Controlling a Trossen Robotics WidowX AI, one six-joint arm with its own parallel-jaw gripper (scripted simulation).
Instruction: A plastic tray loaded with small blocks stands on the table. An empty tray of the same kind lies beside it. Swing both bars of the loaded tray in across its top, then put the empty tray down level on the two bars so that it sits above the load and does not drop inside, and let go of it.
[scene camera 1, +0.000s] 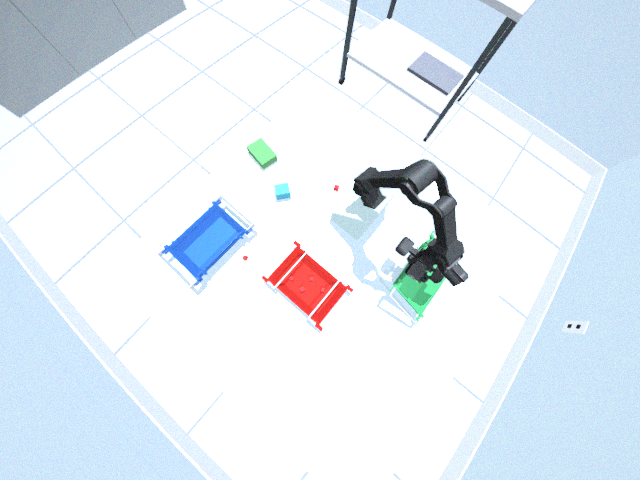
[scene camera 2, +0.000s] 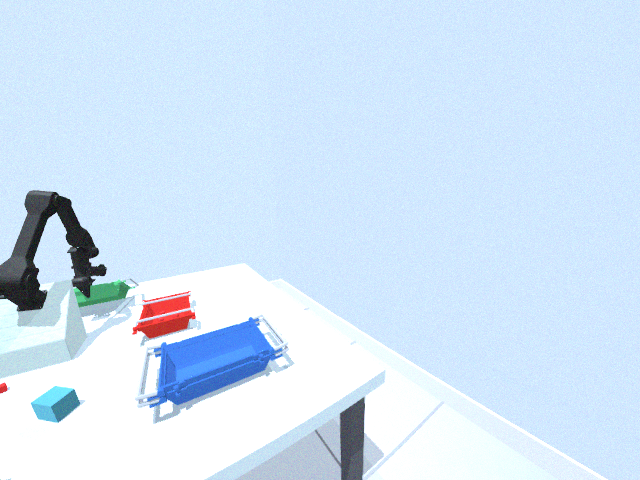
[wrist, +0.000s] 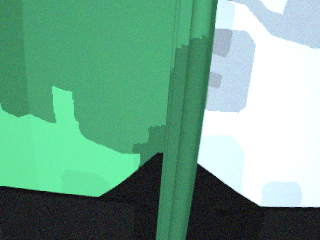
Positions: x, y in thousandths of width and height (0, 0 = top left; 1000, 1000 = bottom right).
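I can see my gripper at (scene camera 1: 641, 549), (scene camera 2: 140, 620) and (wrist: 533, 677). There's a green tray as well, and you'd find it at (scene camera 1: 654, 614), (scene camera 2: 165, 609) and (wrist: 302, 402). Then there's a cyan cube (scene camera 2: 87, 843), and that cube is out of frame in the wrist view.
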